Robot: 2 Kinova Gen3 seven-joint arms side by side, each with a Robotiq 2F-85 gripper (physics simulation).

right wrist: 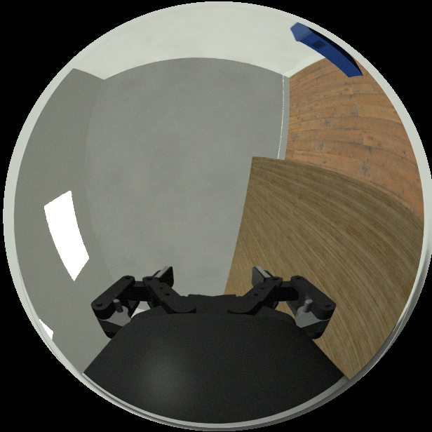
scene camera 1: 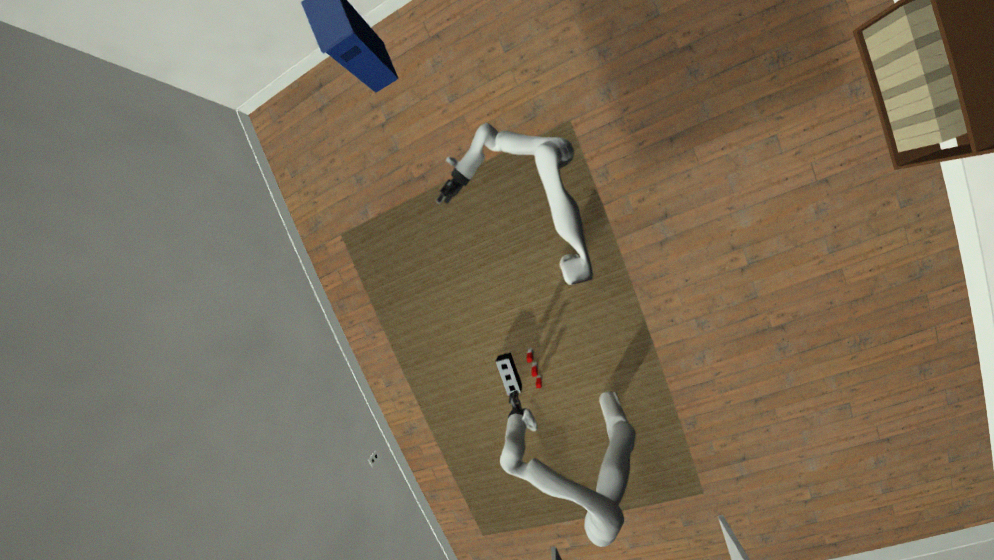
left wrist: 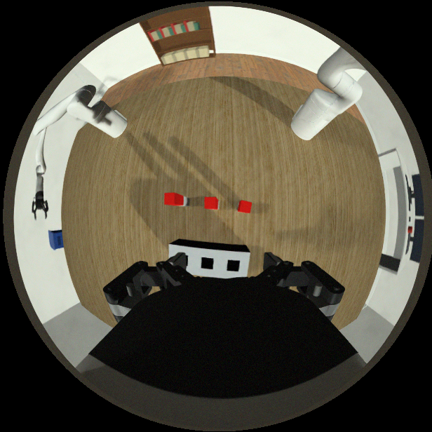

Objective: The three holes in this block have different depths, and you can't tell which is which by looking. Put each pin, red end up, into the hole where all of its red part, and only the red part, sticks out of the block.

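Seen in the pictures: left gripper, between the fingertips: (scene camera 1: 520,400); right gripper, between the fingertips: (scene camera 1: 441,202); left arm's base, origin of its link: (scene camera 1: 608,399).
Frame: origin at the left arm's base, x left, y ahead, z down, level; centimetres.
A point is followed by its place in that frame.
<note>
The white-topped block (scene camera 1: 506,372) @(z -7.5, x -34.8, y 40.7 cm) (left wrist: 220,265) has black sides and three square holes facing up. Three red-ended pins stand in a row beside it: one pin (scene camera 1: 529,356) @(z -10.4, x -39.8, y 26.0 cm) (left wrist: 173,199), a middle pin (scene camera 1: 534,371) @(z -9.7, x -31.6, y 26.9 cm) (left wrist: 211,203) and a third pin (scene camera 1: 538,382) @(z -7.6, x -24.6, y 27.8 cm) (left wrist: 245,207). Their pale lower parts show a little. My left gripper (scene camera 1: 514,395) @(z -24.1, x -27.6, y 34.6 cm) (left wrist: 224,261) is open and empty at the block's lower end in the scene view; in the left wrist view one finger partly covers a hole. My right gripper (scene camera 1: 442,199) @(z -23.0, x -118.7, y 30.3 cm) (left wrist: 40,218) (right wrist: 212,276) is open and empty, far from block and pins.
The block and pins are on the wood-grained table top (scene camera 1: 417,278) @(z 0.0, x -95.7, y 66.3 cm) (left wrist: 250,150) (right wrist: 310,225). The right arm's base (scene camera 1: 575,269) @(z -32.8, x -73.4, y -8.0 cm) (left wrist: 112,122) and the left arm's base (left wrist: 315,115) stand beyond the pins. A blue box (scene camera 1: 361,59) (left wrist: 56,240) (right wrist: 325,48) and a bookshelf (scene camera 1: 973,69) stand farther off.
</note>
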